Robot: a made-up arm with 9 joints. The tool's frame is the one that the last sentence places. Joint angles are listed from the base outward.
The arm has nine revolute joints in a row. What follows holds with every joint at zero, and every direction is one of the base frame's. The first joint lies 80 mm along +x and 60 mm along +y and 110 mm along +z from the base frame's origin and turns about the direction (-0.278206, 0.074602, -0.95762). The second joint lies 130 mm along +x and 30 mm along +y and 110 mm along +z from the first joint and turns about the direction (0.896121, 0.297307, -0.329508). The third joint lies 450 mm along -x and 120 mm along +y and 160 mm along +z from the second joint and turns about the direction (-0.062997, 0.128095, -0.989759). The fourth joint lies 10 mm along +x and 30 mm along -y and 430 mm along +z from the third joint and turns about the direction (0.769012, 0.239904, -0.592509). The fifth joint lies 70 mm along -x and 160 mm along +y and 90 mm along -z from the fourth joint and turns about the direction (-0.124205, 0.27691, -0.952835). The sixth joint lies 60 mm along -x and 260 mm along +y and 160 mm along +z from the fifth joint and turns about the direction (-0.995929, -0.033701, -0.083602). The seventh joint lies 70 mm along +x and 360 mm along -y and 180 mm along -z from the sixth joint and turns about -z. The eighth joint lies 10 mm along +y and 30 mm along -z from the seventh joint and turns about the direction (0.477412, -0.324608, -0.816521). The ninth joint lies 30 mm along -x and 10 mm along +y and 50 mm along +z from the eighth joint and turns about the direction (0.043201, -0.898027, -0.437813). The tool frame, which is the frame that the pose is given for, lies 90 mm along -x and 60 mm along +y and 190 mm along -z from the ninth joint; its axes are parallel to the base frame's.
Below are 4 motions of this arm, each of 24 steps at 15 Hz.
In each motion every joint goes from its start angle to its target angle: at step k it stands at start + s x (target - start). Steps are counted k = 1, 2, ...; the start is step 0. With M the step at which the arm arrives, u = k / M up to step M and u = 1 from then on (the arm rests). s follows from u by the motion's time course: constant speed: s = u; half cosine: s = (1 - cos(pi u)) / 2; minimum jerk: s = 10 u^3 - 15 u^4 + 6 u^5.
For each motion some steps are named. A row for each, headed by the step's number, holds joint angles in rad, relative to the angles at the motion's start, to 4 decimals.
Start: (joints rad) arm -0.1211 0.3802 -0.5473 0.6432 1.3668 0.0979 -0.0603 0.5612 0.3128
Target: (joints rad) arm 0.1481 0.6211 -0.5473 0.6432 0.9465 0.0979 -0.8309 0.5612 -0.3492
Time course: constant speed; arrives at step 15
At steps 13, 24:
13: 0.2333 0.2088 0.0000 0.0000 -0.3643 0.0000 -0.6679 0.0000 -0.5737
24: 0.2692 0.2409 0.0000 0.0000 -0.4203 0.0000 -0.7706 0.0000 -0.6620

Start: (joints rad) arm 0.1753 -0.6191 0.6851 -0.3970 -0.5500 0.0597 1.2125 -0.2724 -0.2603
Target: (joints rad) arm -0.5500 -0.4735 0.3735 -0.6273 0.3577 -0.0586 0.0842 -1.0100 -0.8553
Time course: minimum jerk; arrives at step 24
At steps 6, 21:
6: -0.0751 0.0151 -0.0323 -0.0238 0.0940 -0.0122 -0.1168 -0.0764 -0.0616
21: -0.7137 0.1433 -0.3066 -0.2266 0.8931 -0.1164 -1.1102 -0.7258 -0.5854

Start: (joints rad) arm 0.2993 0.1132 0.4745 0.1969 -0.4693 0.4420 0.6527 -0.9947 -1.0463
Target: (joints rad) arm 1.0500 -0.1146 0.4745 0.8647 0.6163 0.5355 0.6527 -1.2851 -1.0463
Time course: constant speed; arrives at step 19
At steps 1, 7, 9, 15, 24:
1: 0.0395 -0.0120 0.0000 0.0351 0.0571 0.0049 0.0000 -0.0153 0.0000
7: 0.2766 -0.0839 0.0000 0.2460 0.4000 0.0344 0.0000 -0.1070 0.0000
9: 0.3556 -0.1079 0.0000 0.3163 0.5142 0.0443 0.0000 -0.1376 0.0000
15: 0.5927 -0.1798 0.0000 0.5272 0.8571 0.0738 0.0000 -0.2293 0.0000
24: 0.7507 -0.2278 0.0000 0.6678 1.0856 0.0935 0.0000 -0.2904 0.0000

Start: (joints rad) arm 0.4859 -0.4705 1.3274 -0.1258 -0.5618 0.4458 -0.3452 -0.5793 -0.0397
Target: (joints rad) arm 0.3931 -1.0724 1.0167 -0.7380 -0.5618 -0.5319 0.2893 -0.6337 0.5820
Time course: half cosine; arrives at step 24
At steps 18, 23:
18: -0.0792 -0.5138 -0.2652 -0.5225 0.0000 -0.8345 0.5416 -0.0464 0.5307
23: -0.0924 -0.5993 -0.3094 -0.6096 0.0000 -0.9735 0.6318 -0.0542 0.6190

